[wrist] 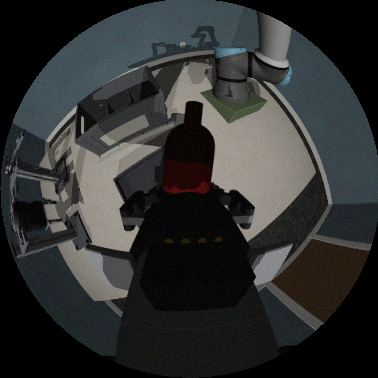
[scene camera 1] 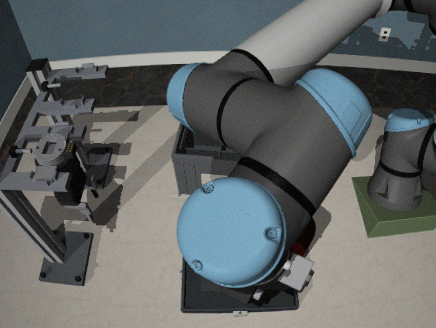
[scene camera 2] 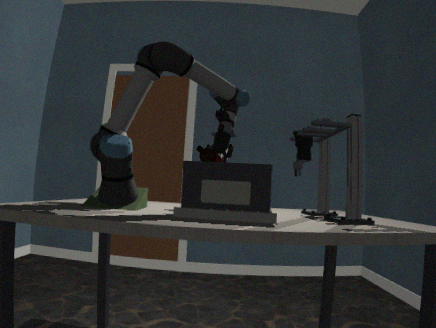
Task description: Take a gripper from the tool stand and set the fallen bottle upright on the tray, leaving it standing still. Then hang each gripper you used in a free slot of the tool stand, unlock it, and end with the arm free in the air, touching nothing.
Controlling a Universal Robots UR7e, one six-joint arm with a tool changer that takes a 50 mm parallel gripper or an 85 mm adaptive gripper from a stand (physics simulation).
Labels:
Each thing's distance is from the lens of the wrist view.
bottle (wrist: 189,147): 0.17 m
adaptive gripper (wrist: 184,217): 0.05 m
tool stand (wrist: 75,231): 0.63 m
The marked spots on the bottle and the adaptive gripper are 0.13 m apart.

